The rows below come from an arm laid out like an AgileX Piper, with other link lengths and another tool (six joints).
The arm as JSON. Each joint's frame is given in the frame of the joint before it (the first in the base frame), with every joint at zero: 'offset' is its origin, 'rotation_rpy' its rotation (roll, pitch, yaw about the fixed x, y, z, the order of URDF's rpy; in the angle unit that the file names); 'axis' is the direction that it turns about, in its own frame. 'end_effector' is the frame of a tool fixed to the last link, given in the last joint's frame.
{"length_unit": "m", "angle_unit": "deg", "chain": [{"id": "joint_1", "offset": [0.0, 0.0, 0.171], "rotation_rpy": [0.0, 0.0, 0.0], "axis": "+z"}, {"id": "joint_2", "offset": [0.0, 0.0, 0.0], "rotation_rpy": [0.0, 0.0, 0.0], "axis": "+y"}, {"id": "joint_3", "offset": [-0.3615, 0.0, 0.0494], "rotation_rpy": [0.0, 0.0, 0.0], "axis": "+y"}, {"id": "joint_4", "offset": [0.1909, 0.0, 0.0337], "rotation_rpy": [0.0, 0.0, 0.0], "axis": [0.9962, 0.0, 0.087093]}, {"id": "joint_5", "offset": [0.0, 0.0, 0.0], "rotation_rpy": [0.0, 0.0, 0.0], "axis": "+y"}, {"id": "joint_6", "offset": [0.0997, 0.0, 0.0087], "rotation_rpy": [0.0, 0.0, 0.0], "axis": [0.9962, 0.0, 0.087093]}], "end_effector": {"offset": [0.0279, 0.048, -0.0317], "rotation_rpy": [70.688, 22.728, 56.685]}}
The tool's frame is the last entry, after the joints.
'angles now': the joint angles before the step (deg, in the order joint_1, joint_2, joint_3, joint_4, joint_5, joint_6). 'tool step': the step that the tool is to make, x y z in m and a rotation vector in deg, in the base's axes. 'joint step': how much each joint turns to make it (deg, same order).
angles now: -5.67 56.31 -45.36 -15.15 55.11 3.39
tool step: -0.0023 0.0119 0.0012 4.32 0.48 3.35
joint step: -0.07 -0.01 0.00 6.62 0.11 -4.81
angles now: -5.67 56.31 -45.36 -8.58 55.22 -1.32
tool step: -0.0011 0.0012 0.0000 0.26 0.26 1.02
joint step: 0.07 -0.01 -0.01 0.83 0.16 -1.22
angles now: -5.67 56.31 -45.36 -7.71 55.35 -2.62
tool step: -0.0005 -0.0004 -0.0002 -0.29 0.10 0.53
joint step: -0.02 0.00 0.00 0.01 0.00 -0.64
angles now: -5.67 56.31 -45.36 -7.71 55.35 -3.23
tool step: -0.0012 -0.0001 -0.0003 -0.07 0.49 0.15
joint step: -0.03 0.00 0.00 0.02 0.45 -0.27
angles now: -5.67 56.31 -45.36 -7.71 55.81 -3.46
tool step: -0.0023 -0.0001 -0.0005 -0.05 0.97 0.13
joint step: -0.08 0.00 0.00 0.04 0.92 -0.38
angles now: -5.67 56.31 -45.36 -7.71 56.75 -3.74
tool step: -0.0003 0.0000 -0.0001 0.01 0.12 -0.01
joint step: -0.04 0.00 0.02 0.02 0.10 -0.05
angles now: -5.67 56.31 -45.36 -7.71 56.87 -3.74
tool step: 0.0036 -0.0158 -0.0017 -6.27 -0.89 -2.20
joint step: 0.04 0.14 0.02 -7.98 -1.05 3.79
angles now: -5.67 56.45 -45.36 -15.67 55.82 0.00
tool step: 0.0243 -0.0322 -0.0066 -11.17 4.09 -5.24
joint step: -0.08 6.14 0.01 -15.76 -0.14 9.21
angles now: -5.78 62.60 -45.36 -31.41 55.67 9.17
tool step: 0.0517 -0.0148 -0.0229 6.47 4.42 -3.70
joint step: -9.60 12.40 -0.57 6.25 -9.00 -4.46
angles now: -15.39 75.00 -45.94 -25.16 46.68 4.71
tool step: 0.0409 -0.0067 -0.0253 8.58 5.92 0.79
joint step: -3.39 11.51 -2.44 9.70 -3.17 -8.51
